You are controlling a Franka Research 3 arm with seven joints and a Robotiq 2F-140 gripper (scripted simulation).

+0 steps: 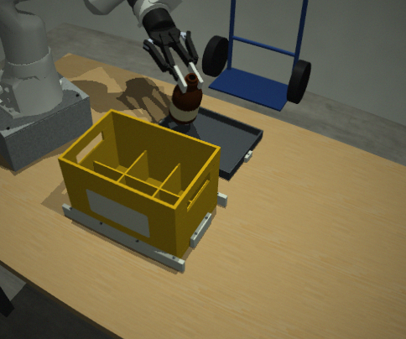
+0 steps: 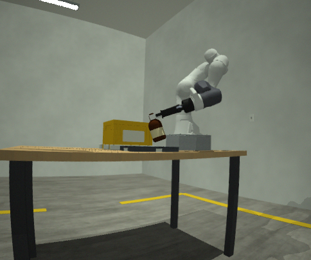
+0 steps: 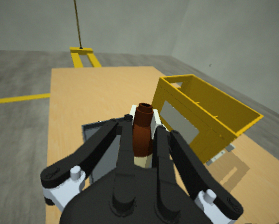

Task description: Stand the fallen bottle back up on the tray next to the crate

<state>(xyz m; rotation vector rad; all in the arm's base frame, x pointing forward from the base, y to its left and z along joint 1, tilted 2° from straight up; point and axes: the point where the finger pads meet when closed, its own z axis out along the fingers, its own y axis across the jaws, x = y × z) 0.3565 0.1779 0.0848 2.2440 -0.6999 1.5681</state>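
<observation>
Now: the bottle 60 mm below my hand. Also, from my hand: yellow crate (50 mm ahead, 270 mm to the right, 110 mm below); tray (50 mm ahead, 10 mm to the left, 180 mm below).
</observation>
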